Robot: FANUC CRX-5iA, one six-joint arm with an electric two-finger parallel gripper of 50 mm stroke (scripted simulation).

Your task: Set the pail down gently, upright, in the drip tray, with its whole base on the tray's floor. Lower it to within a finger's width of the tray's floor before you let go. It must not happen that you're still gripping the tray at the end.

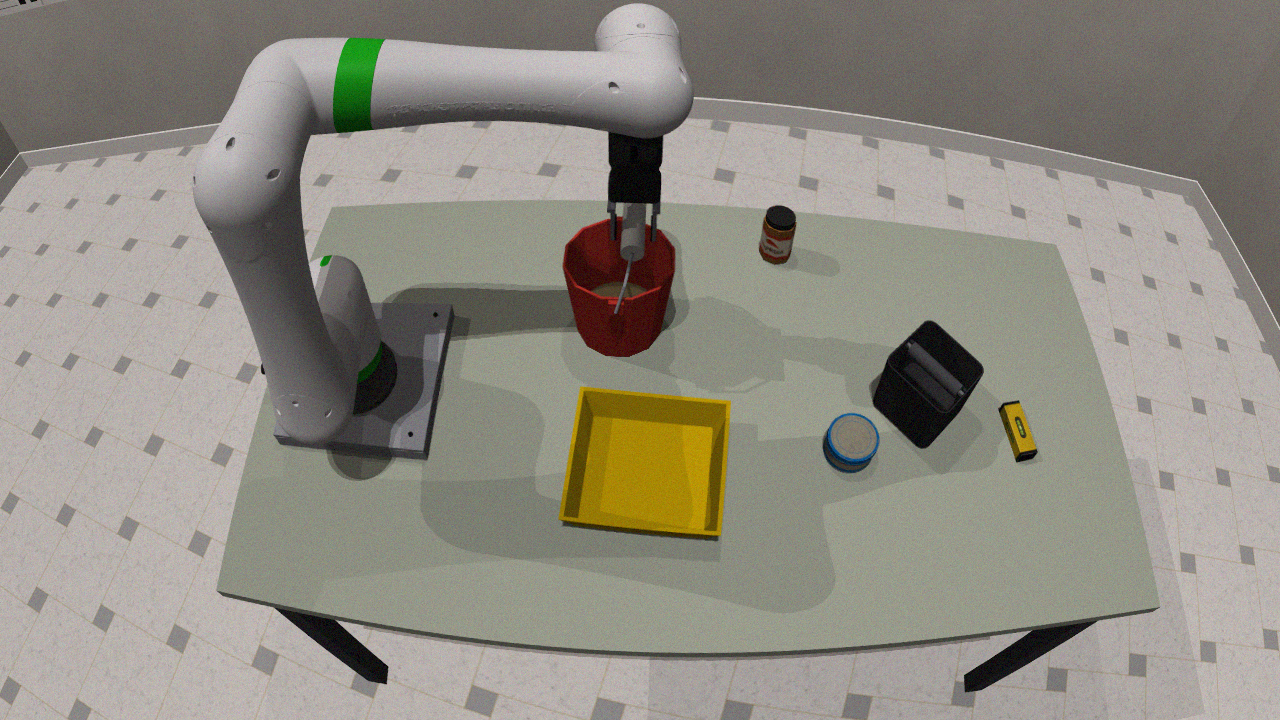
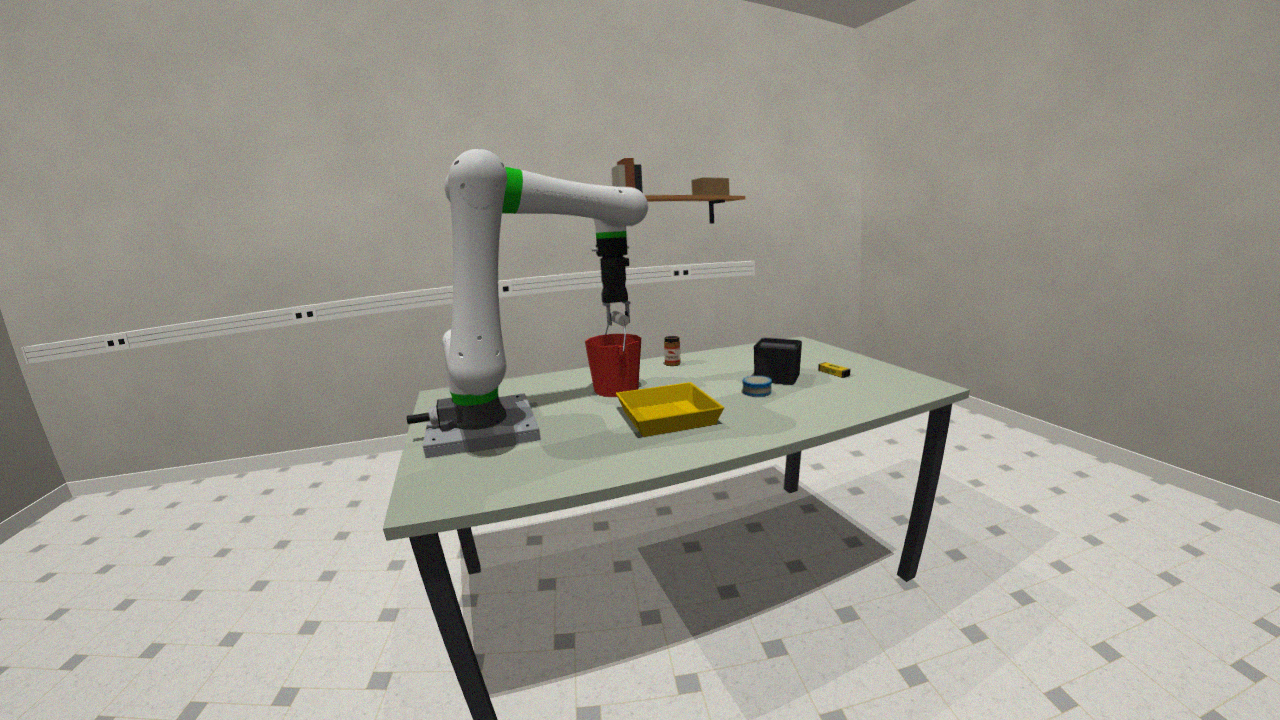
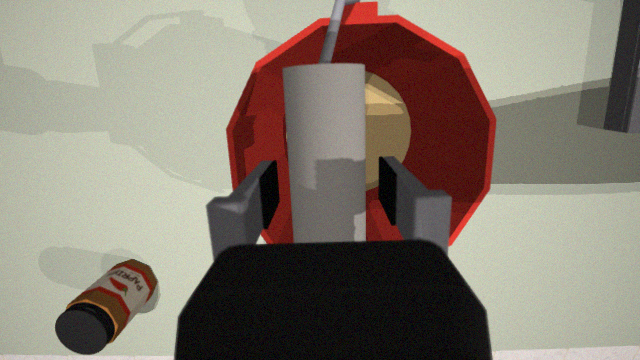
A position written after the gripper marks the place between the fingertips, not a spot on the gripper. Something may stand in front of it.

Observation:
In view: the gripper (image 1: 633, 236), a red pail (image 1: 593, 260), a yellow drip tray (image 1: 658, 461), a black box (image 1: 914, 414) and a jar (image 1: 779, 224).
The red pail shows as well in image 2 (image 2: 612, 370). The yellow drip tray shows as well in image 2 (image 2: 658, 410). The black box also shows in image 2 (image 2: 782, 366). Image 3 misses the yellow drip tray: it is out of frame. Image 3 misses the black box: it is out of frame.

